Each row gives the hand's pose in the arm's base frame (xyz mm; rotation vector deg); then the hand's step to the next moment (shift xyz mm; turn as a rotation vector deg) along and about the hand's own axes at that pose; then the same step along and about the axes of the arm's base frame.
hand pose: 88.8 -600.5 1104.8 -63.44 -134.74 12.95
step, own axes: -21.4 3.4 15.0 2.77 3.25 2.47
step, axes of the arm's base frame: 5.6 -12.9 -22.3 -0.59 4.38 -2.19
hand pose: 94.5 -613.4 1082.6 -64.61 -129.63 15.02
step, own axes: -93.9 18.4 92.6 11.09 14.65 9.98
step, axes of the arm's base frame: 1.7 -54.1 -121.7 -1.31 18.57 -9.52
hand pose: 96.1 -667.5 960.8 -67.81 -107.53 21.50
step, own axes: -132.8 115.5 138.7 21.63 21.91 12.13
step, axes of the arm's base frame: -18.6 -28.5 -221.5 -0.64 31.52 -10.05
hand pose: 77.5 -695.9 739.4 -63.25 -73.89 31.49
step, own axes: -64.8 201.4 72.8 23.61 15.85 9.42
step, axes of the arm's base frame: -36.0 54.6 -214.0 0.94 29.73 -3.55
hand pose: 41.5 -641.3 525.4 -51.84 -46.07 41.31
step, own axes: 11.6 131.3 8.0 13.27 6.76 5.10
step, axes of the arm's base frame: -26.8 69.6 -109.0 1.12 15.70 -0.18
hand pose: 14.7 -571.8 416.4 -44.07 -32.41 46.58
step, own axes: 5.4 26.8 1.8 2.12 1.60 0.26
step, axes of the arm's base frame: -9.6 17.1 -19.1 0.35 2.53 -0.77
